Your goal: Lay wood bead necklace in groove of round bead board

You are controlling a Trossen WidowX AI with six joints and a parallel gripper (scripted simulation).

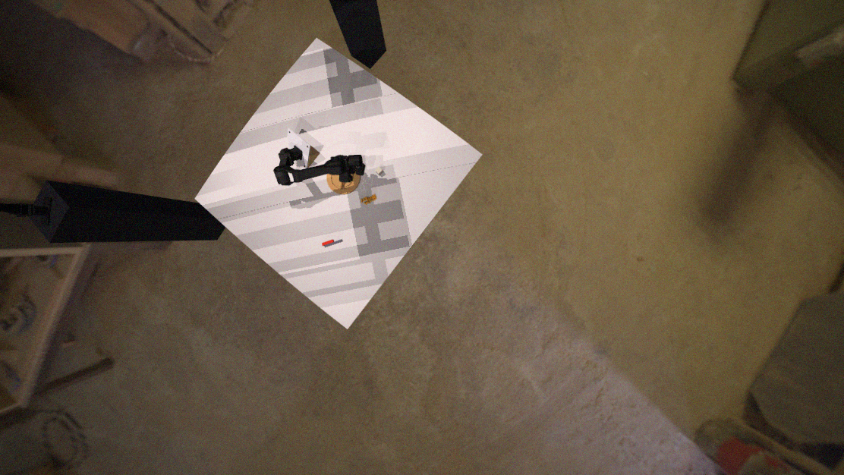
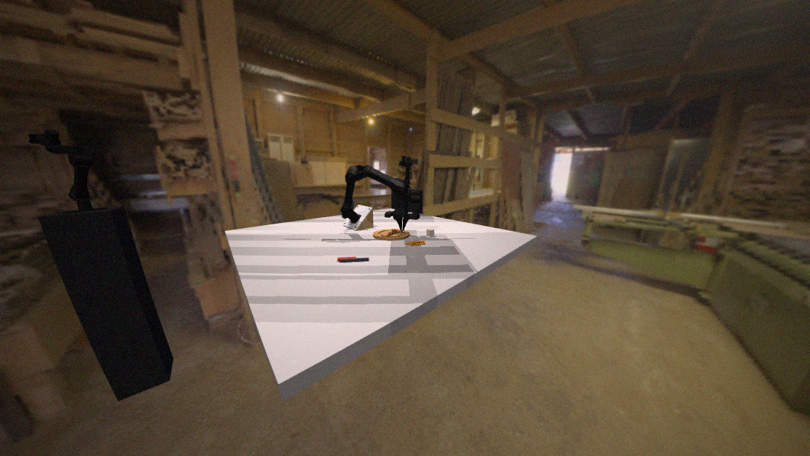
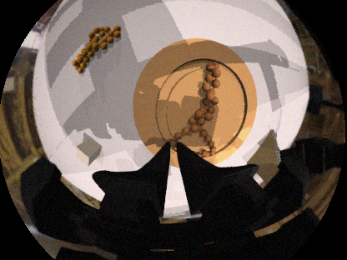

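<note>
The small grey cube is 120 mm ahead of my gripper tip and 100 mm to the left of it. The rest, counted from my gripper tip: black marker (400 mm to the right, 150 mm ahead, 20 mm below).
</note>
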